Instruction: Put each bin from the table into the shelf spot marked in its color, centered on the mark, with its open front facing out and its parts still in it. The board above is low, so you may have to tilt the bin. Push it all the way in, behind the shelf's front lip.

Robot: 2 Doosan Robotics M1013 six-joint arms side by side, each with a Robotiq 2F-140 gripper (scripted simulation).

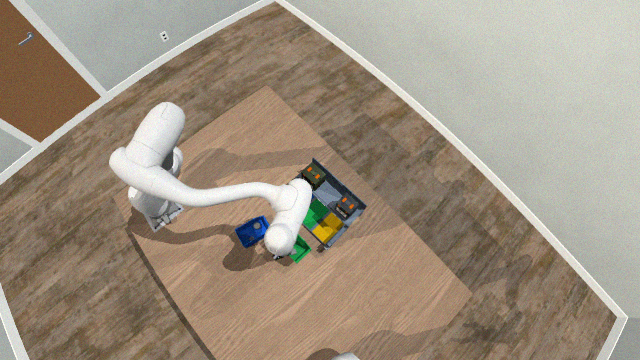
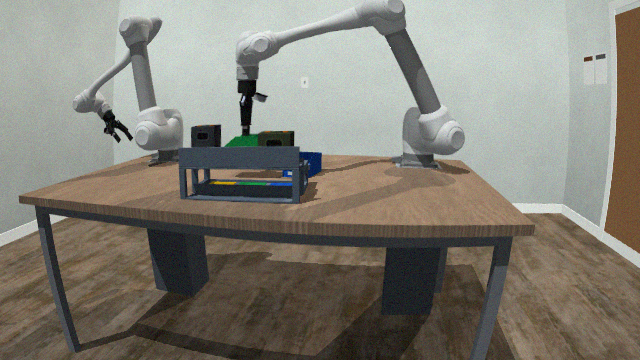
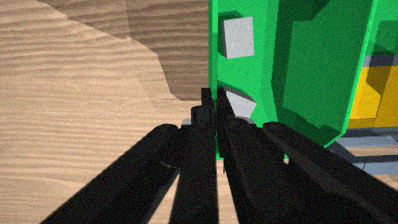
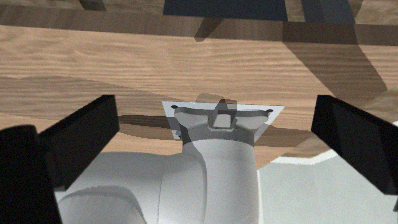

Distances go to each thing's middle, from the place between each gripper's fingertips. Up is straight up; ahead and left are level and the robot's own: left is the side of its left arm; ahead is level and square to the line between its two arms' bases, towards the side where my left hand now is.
Right now the green bin (image 3: 304,73) is 5 cm ahead of my left hand, 4 cm below it and 2 cm to the left of it.
Right now the green bin is 42 cm ahead of my right hand and 92 cm to the left of it.
